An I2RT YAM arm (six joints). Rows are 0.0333 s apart.
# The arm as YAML. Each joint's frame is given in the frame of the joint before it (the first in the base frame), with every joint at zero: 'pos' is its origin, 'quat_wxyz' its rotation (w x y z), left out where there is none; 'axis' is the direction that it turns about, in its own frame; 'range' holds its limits. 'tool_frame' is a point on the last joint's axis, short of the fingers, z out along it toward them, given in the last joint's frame.
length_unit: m
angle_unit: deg
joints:
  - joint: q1
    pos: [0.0, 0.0, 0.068]
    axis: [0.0, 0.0, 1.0]
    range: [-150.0, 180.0]
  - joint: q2
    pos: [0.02, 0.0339, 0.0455]
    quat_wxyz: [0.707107, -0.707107, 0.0, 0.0]
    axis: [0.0, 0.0, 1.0]
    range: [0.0, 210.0]
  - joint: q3
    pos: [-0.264, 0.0, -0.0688]
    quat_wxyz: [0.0, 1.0, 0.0, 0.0]
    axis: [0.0, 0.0, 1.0]
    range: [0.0, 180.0]
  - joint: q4
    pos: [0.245, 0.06, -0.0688]
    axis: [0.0, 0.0, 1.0]
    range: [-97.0, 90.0]
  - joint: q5
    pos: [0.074, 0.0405, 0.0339]
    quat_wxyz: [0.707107, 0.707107, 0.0, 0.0]
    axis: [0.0, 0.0, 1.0]
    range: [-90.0, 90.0]
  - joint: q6
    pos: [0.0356, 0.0, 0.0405]
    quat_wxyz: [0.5, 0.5, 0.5, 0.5]
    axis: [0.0, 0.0, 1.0]
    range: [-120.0, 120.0]
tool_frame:
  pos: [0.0, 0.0, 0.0]
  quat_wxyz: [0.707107, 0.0, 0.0, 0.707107]
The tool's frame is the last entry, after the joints.
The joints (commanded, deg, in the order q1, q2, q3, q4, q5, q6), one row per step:
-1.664 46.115 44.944 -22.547 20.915 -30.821
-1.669 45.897 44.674 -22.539 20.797 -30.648
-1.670 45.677 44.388 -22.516 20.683 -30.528
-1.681 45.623 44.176 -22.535 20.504 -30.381
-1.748 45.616 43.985 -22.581 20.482 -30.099
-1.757 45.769 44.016 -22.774 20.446 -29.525
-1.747 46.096 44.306 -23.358 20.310 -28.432
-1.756 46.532 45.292 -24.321 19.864 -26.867
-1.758 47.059 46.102 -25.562 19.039 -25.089
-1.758 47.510 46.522 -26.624 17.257 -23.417
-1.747 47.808 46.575 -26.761 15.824 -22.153
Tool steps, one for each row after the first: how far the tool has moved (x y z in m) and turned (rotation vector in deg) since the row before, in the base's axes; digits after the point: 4 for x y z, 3 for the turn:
-0.0007 0.0001 -0.0010 0.195 -0.023 0.038
-0.0007 0.0001 -0.0011 0.149 -0.004 0.058
-0.0001 0.0001 -0.0012 0.202 0.119 0.097
0.0000 -0.0002 -0.0012 0.254 0.124 -0.155
0.0004 0.0000 -0.0006 0.508 0.099 -0.198
0.0007 0.0001 -0.0002 0.994 0.210 -0.297
0.0007 0.0002 0.0030 1.515 -0.171 -0.235
0.0009 0.0005 0.0012 1.879 0.308 0.003
0.0010 0.0010 -0.0007 2.242 0.503 0.864
0.0012 0.0009 -0.0009 1.740 -0.031 0.713

